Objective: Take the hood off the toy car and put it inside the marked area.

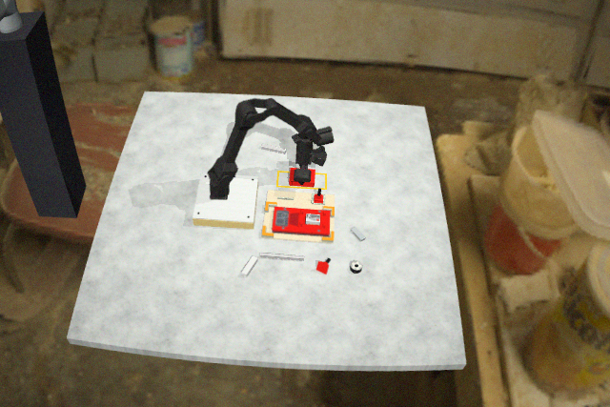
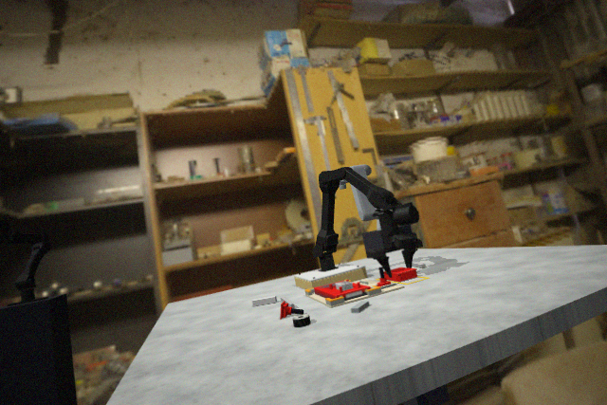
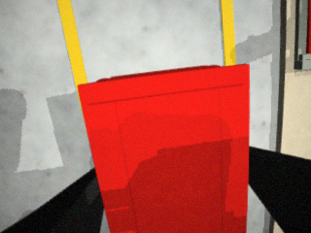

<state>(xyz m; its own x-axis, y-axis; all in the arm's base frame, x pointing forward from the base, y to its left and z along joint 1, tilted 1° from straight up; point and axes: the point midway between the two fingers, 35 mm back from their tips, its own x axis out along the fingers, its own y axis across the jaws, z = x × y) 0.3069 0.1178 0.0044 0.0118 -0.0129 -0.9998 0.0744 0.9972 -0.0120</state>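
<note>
The hood lies right at my gripper tip. From my gripper tip the other things lie so: black wheel 17 cm ahead, 41 cm to the right; then rod 8 cm behind, 37 cm to the right, 1 cm below.
</note>
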